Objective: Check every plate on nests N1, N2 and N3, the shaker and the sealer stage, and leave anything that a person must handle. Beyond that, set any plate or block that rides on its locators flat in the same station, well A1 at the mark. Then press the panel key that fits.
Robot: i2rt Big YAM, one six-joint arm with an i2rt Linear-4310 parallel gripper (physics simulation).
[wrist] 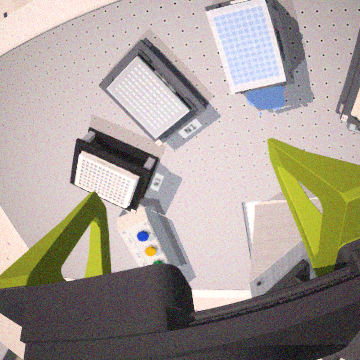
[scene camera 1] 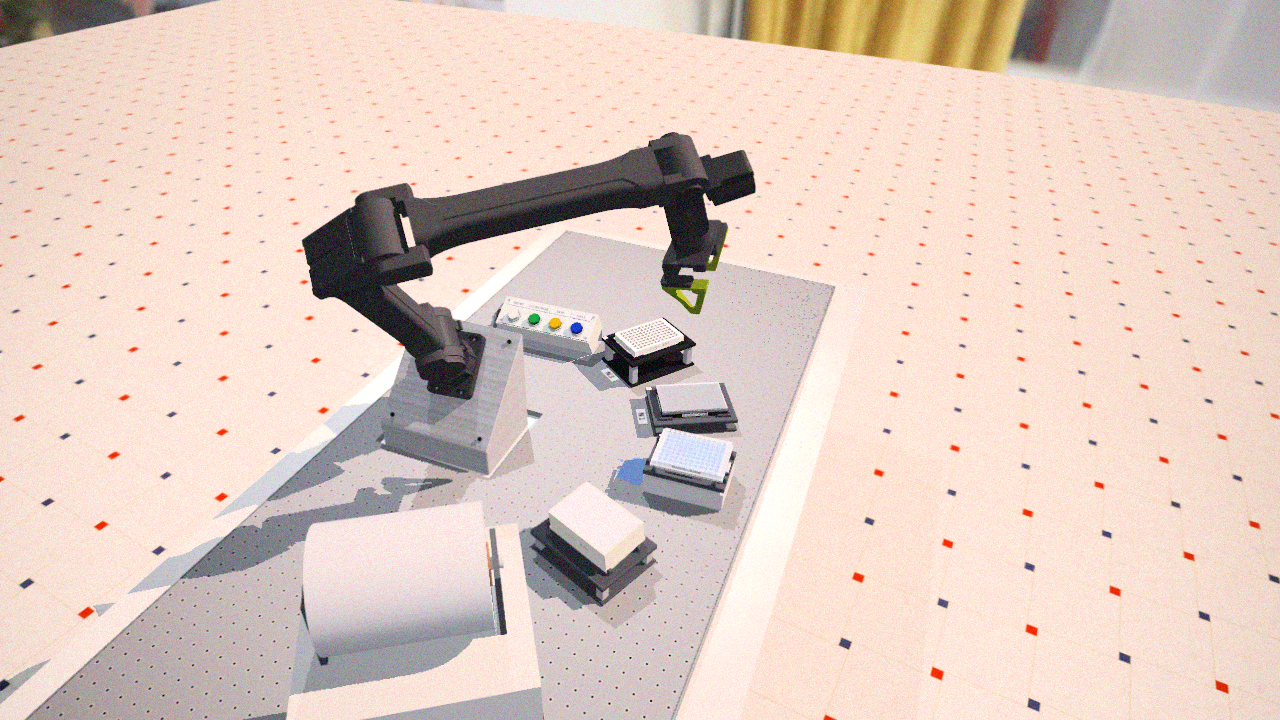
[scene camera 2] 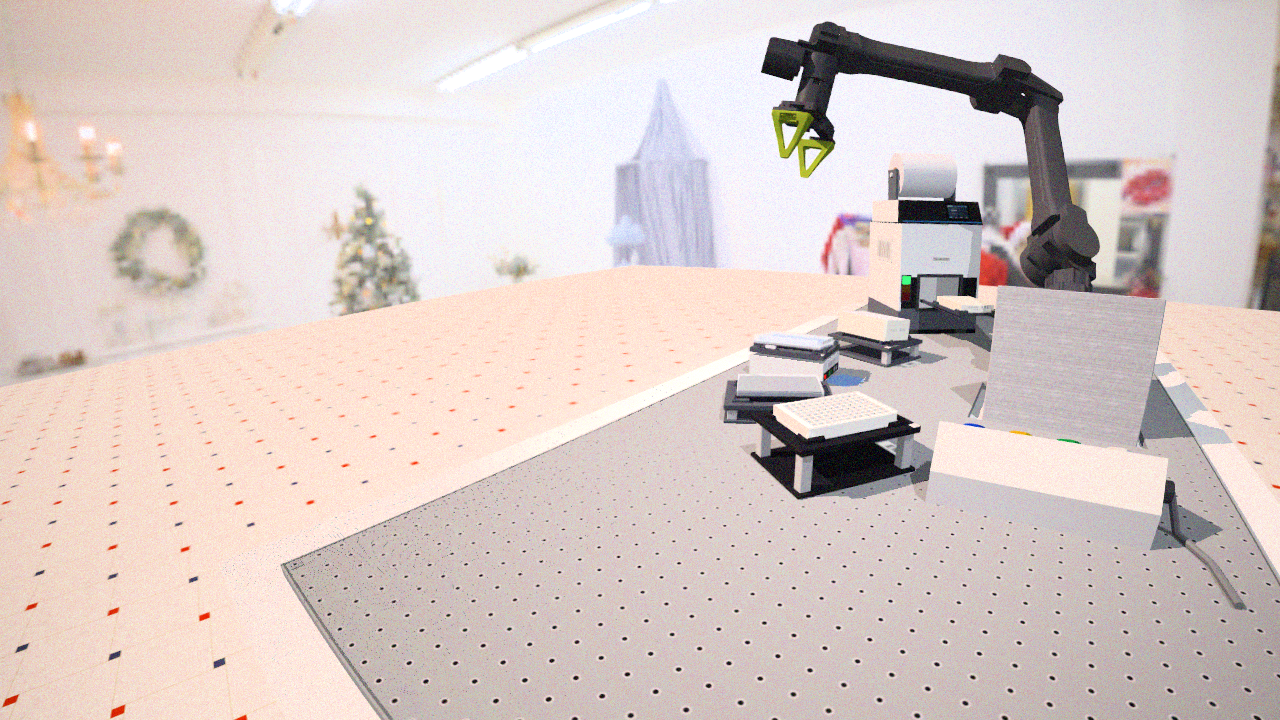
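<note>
My gripper [scene camera 1: 706,288] [scene camera 2: 796,166] [wrist: 181,174] is open and empty, high above the stations. A white plate [scene camera 1: 650,337] [scene camera 2: 836,413] [wrist: 106,179] sits on raised black nest N3. On nest N1, a pale plate [scene camera 1: 690,397] [wrist: 149,98] seems tilted, with a dark gap along its shaker side. A blue-welled plate [scene camera 1: 691,454] [wrist: 250,46] sits on the shaker [scene camera 1: 687,488]. A cream block [scene camera 1: 597,525] [scene camera 2: 874,325] stands on N2. A pale plate [scene camera 2: 964,304] is at the sealer stage; its seating is too small to tell. The key panel [scene camera 1: 547,333] [scene camera 2: 1047,474] shows white, green, yellow and blue keys.
The sealer [scene camera 2: 926,246] carries a large white roll [scene camera 1: 398,582] [scene camera 2: 926,176] and shows a green light. The arm's metal base block [scene camera 1: 460,402] [scene camera 2: 1074,362] stands beside the panel. A blue patch [scene camera 1: 631,471] [scene camera 2: 844,379] [wrist: 267,98] lies beside the shaker. A cable [scene camera 2: 1203,559] trails from the panel.
</note>
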